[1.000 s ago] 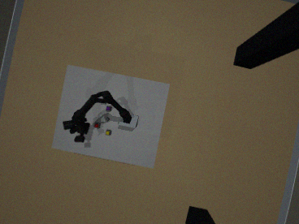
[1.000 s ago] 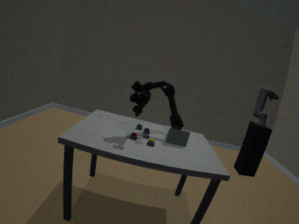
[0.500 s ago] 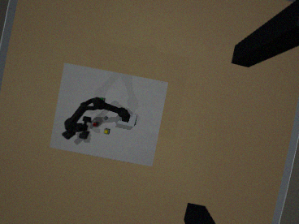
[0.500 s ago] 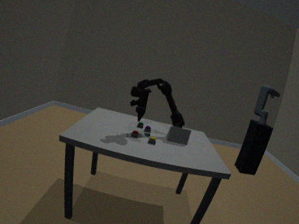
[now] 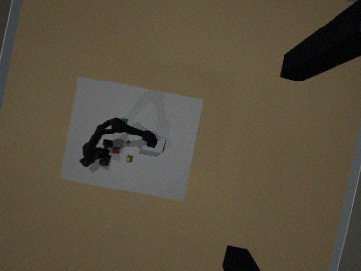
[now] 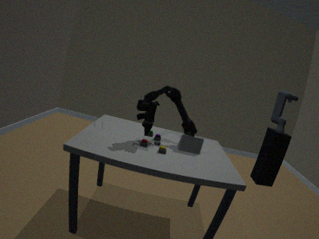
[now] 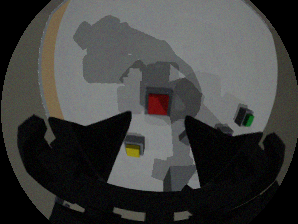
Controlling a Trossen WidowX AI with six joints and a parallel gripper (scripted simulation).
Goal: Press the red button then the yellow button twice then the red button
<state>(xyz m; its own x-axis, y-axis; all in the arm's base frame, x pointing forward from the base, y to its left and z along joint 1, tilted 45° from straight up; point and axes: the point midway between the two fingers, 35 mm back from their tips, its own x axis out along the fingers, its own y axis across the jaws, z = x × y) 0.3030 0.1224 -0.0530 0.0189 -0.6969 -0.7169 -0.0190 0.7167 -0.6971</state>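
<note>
Right now the red button is 5 cm below my gripper tip. Also, from my gripper tip: yellow button: 13 cm behind, 5 cm to the left, 5 cm below; then green button: 26 cm to the right, 5 cm below, 1 cm behind.
</note>
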